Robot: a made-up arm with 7 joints. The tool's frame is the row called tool.
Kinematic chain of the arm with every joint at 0, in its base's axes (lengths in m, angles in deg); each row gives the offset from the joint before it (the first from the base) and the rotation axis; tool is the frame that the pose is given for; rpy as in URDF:
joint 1: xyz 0 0 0 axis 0.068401 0.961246 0.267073
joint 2: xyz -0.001 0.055 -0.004 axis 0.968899 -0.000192 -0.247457
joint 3: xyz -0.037 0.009 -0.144 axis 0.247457 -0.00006 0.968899
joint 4: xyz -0.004 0 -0.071 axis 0.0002 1 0.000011
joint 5: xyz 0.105 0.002 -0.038 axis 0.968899 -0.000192 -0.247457
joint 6: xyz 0.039 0 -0.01 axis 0.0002 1 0.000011
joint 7: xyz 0.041 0 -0.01 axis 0.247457 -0.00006 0.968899
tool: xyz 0 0 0 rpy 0 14.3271 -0.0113
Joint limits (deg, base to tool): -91.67..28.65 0..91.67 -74.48..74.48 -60..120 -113..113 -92.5..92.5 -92.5..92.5
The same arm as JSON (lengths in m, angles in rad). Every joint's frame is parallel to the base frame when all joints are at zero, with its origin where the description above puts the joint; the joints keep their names.
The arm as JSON. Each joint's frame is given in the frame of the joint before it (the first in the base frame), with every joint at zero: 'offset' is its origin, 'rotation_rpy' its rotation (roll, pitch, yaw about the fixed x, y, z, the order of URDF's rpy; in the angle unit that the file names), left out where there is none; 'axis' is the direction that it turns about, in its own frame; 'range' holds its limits. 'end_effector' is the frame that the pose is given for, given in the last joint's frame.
{
  "length_unit": "m",
  "angle_unit": "rad",
  "chain": [
    {
      "id": "joint 1",
      "offset": [
        0.0,
        0.0,
        0.0
      ],
      "axis": [
        0.068403,
        0.961235,
        0.26711
      ],
      "range": [
        -1.5999,
        0.5
      ]
    },
    {
      "id": "joint 2",
      "offset": [
        -0.001,
        0.055,
        -0.004
      ],
      "axis": [
        0.968889,
        -0.0002,
        -0.247497
      ],
      "range": [
        0.0,
        1.5999
      ]
    },
    {
      "id": "joint 3",
      "offset": [
        -0.037,
        0.009,
        -0.144
      ],
      "axis": [
        0.247497,
        -0.0001,
        0.968889
      ],
      "range": [
        -1.2999,
        1.2999
      ]
    },
    {
      "id": "joint 4",
      "offset": [
        -0.004,
        0.0,
        -0.071
      ],
      "axis": [
        0.0002,
        1.0,
        0.0
      ],
      "range": [
        -1.0472,
        2.0944
      ]
    },
    {
      "id": "joint 5",
      "offset": [
        0.105,
        0.002,
        -0.038
      ],
      "axis": [
        0.968889,
        -0.0002,
        -0.247497
      ],
      "range": [
        -1.9722,
        1.9722
      ]
    },
    {
      "id": "joint 6",
      "offset": [
        0.039,
        0.0,
        -0.01
      ],
      "axis": [
        0.0002,
        1.0,
        0.0
      ],
      "range": [
        -1.6144,
        1.6144
      ]
    },
    {
      "id": "joint 7",
      "offset": [
        0.041,
        0.0,
        -0.01
      ],
      "axis": [
        0.247497,
        -0.0001,
        0.968889
      ],
      "range": [
        -1.6144,
        1.6144
      ]
    }
  ],
  "end_effector": {
    "offset": [
      0.0,
      0.0,
      0.0
    ],
    "rotation_rpy": [
      0.0,
      0.2501,
      -0.0002
    ]
  }
}

